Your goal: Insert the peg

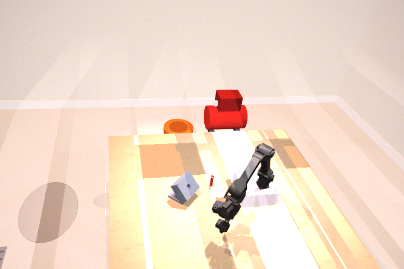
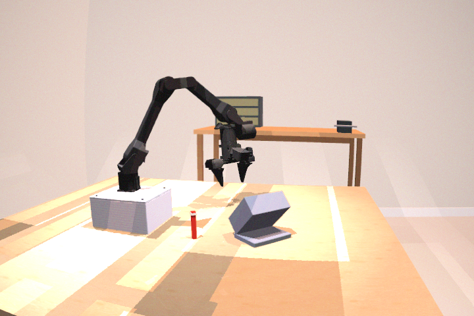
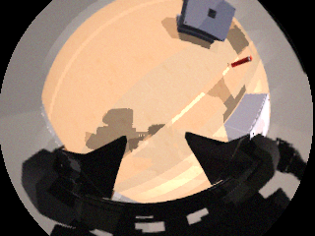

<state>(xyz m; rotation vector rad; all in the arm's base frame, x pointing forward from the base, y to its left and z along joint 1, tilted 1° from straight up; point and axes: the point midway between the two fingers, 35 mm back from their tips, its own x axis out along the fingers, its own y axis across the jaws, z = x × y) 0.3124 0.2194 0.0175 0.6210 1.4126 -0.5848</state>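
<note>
Now: gripper tip 360 mm to the left of the red peg, 60 mm past it and 20 mm above it. Also, from my gripper tip: grey sloped panel (310 mm to the right, 120 mm ahead, 10 mm below).
</note>
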